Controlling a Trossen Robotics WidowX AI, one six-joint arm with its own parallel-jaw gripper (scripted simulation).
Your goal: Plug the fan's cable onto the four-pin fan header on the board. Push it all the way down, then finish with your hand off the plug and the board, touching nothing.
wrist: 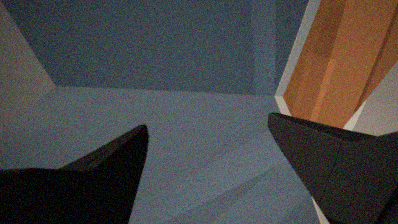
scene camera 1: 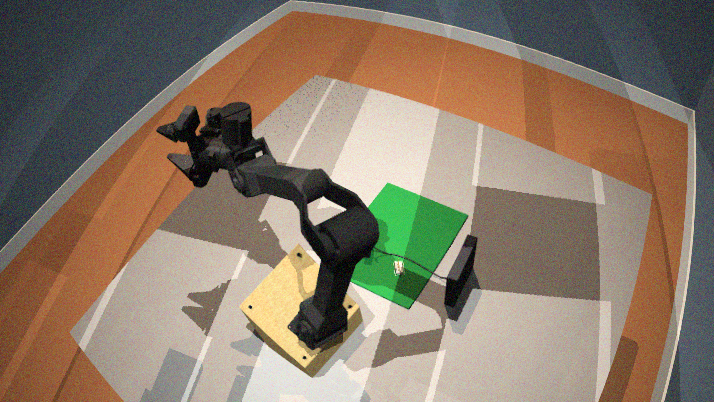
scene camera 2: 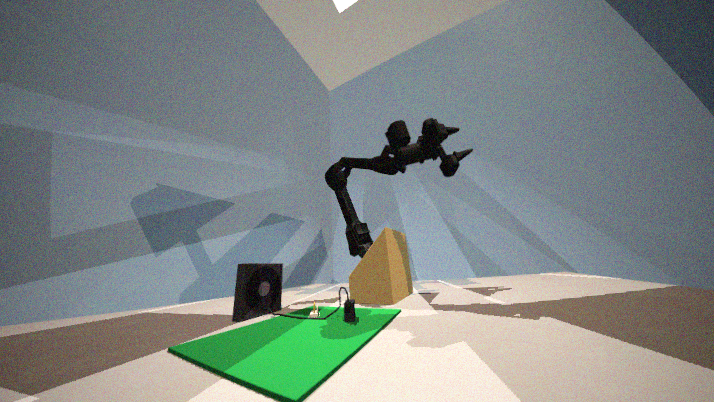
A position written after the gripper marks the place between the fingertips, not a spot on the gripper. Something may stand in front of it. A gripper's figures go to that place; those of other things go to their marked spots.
Labels:
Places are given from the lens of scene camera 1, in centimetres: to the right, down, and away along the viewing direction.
gripper (scene camera 1: 162, 142): -40, -12, 85
black fan (scene camera 1: 459, 273): 21, 15, 93
green board (scene camera 1: 410, 225): 13, 6, 118
The marked spots on the black fan and the green board are 27 cm apart.

